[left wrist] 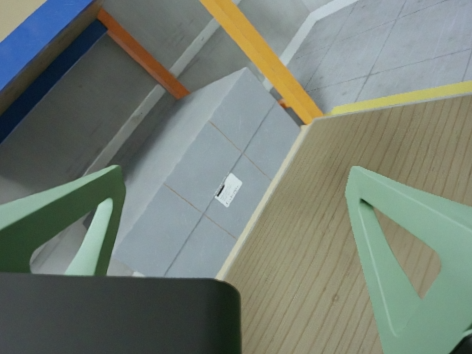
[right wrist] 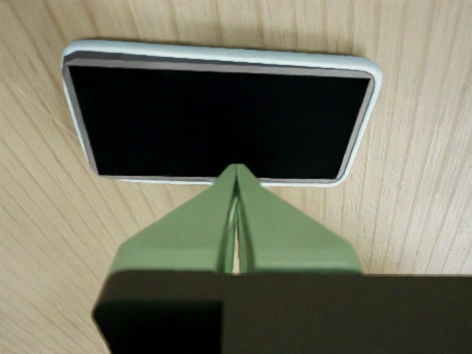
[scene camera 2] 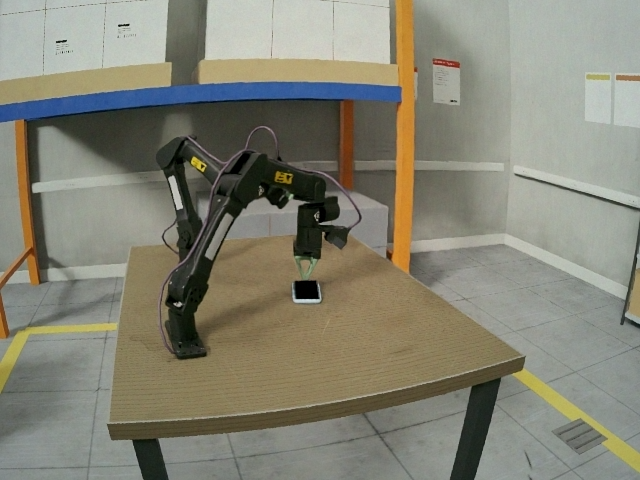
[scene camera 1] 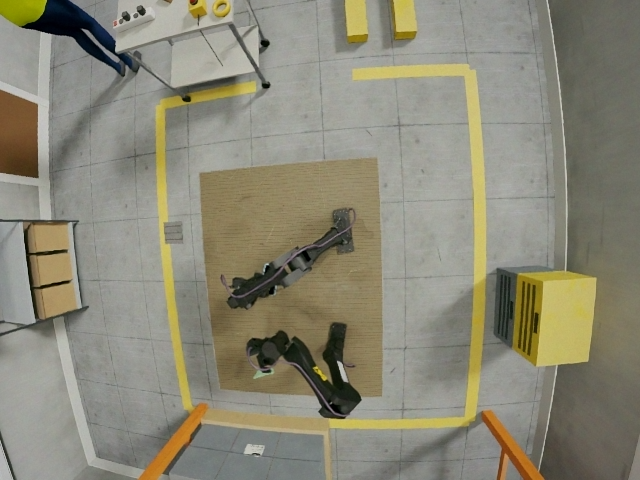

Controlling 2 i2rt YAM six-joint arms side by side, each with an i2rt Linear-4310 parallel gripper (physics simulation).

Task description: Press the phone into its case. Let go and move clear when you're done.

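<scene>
The black-screened phone [scene camera 2: 307, 290] [right wrist: 220, 120] lies flat in its pale blue case [scene camera 2: 307, 301] [right wrist: 225, 52] on the table. In the right wrist view, the case rim surrounds it; a dark strip shows inside the rim at upper left, and the rim is barely visible at the lower left corner. My right gripper [scene camera 2: 306, 277] [right wrist: 236, 176] is shut and empty, pointing down with its tips a little above the phone's edge, seemingly not touching it. My left gripper [left wrist: 235, 178] is open and empty, away from the phone; scene camera 1 shows part of its green fingers.
The wooden table [scene camera 1: 289, 191] [scene camera 2: 361, 356] carries both arms. In scene camera 1 the right arm stretches over the phone's area and largely hides it, with the left arm folded below. Grey boxes [scene camera 2: 361, 217] [left wrist: 205, 175] and an orange rack post [scene camera 2: 405, 155] stand beyond the table edge.
</scene>
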